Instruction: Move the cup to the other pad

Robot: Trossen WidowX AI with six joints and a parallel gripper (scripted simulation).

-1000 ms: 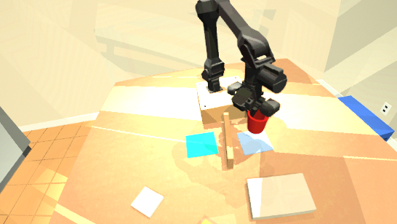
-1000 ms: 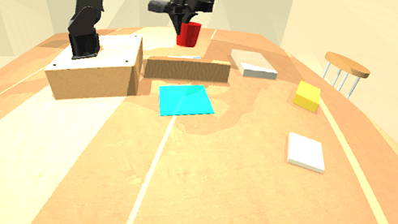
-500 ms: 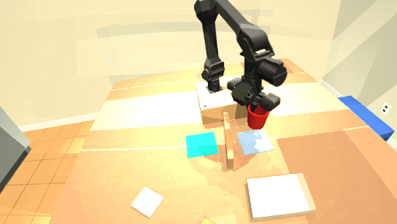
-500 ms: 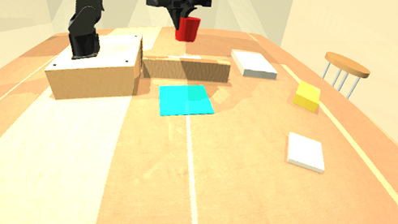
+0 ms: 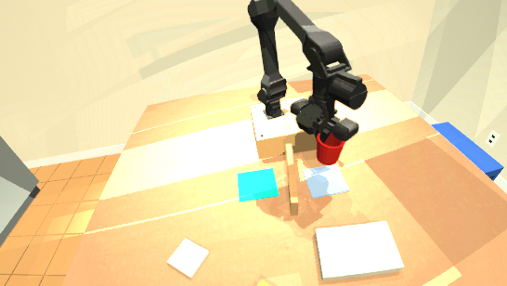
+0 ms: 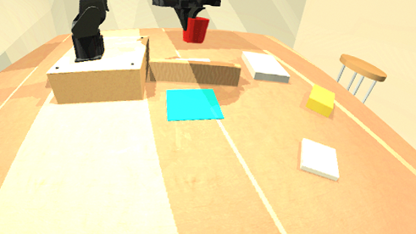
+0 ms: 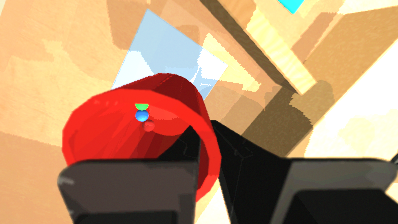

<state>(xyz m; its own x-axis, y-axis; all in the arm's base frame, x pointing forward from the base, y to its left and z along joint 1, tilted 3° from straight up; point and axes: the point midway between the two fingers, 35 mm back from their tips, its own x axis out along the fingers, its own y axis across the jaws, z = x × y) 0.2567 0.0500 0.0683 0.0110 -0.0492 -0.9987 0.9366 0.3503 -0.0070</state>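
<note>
The red marble lies 40 mm ahead of my gripper tip, 30 mm to the left of it and 20 mm below it. The rest, counted from my gripper tip: green marble 50 mm ahead, 10 mm to the left, 20 mm below; red cup 30 mm ahead, 10 mm to the left; blue marble 40 mm ahead, 20 mm to the left, 20 mm below.
</note>
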